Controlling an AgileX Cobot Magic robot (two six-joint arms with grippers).
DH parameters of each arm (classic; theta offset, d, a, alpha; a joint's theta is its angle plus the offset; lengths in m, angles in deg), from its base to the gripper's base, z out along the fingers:
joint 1: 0 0.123 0 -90
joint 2: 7.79 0 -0.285 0
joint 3: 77.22 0 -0.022 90
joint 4: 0 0.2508 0 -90
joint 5: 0 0 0.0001 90
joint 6: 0 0.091 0 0
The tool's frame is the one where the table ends.
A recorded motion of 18 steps. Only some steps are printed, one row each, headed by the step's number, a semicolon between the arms.
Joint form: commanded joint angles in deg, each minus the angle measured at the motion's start. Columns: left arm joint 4, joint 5, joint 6, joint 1, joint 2, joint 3; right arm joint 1, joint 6, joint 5, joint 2, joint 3, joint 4.
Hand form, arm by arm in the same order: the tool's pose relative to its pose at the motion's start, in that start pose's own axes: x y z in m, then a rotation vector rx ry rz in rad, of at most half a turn. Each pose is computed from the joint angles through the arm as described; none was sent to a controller.
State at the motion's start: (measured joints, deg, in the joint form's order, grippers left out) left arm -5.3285 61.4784 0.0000 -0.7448 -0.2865 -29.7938; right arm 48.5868 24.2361 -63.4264 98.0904 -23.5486 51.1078
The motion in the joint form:
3: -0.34 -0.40 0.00 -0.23 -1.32 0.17; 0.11 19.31 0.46 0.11 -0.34 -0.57
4: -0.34 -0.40 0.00 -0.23 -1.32 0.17; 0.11 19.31 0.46 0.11 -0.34 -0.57
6: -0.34 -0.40 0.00 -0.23 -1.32 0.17; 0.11 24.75 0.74 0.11 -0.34 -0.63
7: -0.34 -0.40 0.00 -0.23 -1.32 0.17; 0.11 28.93 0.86 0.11 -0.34 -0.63
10: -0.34 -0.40 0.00 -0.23 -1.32 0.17; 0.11 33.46 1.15 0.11 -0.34 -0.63
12: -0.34 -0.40 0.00 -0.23 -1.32 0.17; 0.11 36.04 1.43 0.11 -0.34 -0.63
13: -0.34 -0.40 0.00 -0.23 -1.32 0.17; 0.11 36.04 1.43 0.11 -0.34 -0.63
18: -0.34 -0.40 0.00 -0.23 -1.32 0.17; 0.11 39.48 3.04 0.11 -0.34 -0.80
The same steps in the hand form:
3: 0.0018 -0.0005 -0.0025 0.0097 -0.0266 0.0006; 0.0014 0.0020 0.0007 -0.0067 0.0118 0.3349
4: 0.0018 -0.0005 -0.0025 0.0097 -0.0266 0.0006; 0.0014 0.0020 0.0007 -0.0067 0.0118 0.3349
6: 0.0018 -0.0005 -0.0025 0.0097 -0.0266 0.0006; 0.0019 0.0019 0.0007 -0.0040 0.0166 0.4293
7: 0.0018 -0.0005 -0.0025 0.0097 -0.0266 0.0006; 0.0021 0.0019 0.0006 -0.0020 0.0185 0.5023
10: 0.0018 -0.0005 -0.0025 0.0097 -0.0266 0.0006; 0.0025 0.0017 0.0006 0.0021 0.0225 0.5813
12: 0.0018 -0.0005 -0.0025 0.0097 -0.0266 0.0006; 0.0029 0.0015 0.0006 0.0059 0.0261 0.6263
13: 0.0018 -0.0005 -0.0025 0.0097 -0.0266 0.0006; 0.0029 0.0015 0.0006 0.0059 0.0261 0.6263
18: 0.0018 -0.0005 -0.0025 0.0097 -0.0266 0.0006; 0.0053 0.0006 0.0005 0.0247 0.0485 0.6846

